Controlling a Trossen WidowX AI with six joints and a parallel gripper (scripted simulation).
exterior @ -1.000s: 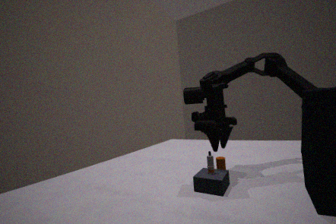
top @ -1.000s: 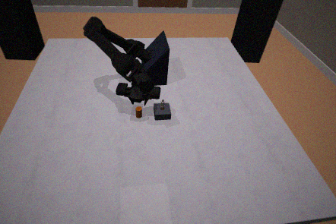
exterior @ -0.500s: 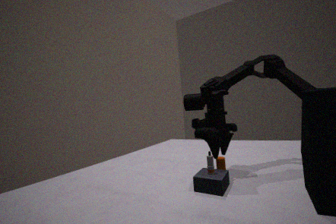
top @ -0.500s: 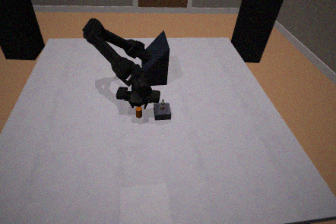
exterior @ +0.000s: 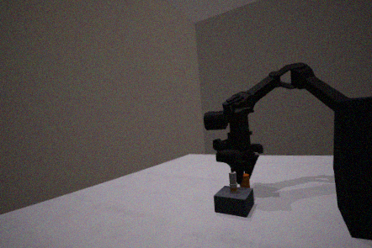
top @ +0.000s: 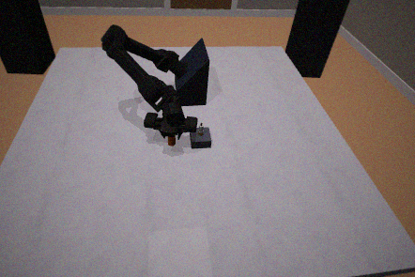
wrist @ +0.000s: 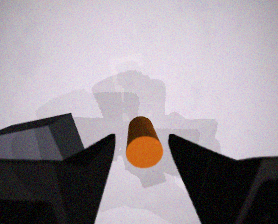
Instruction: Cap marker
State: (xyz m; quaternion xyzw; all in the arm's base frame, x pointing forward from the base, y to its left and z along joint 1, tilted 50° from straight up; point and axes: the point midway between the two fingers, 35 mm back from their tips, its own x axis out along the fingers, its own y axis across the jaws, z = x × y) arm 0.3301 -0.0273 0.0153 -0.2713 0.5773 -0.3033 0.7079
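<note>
Now: the orange cap right at my gripper tip. The rest, counted from my gripper tip: dark holder block: 20 mm behind, 110 mm to the left, 10 mm below.
</note>
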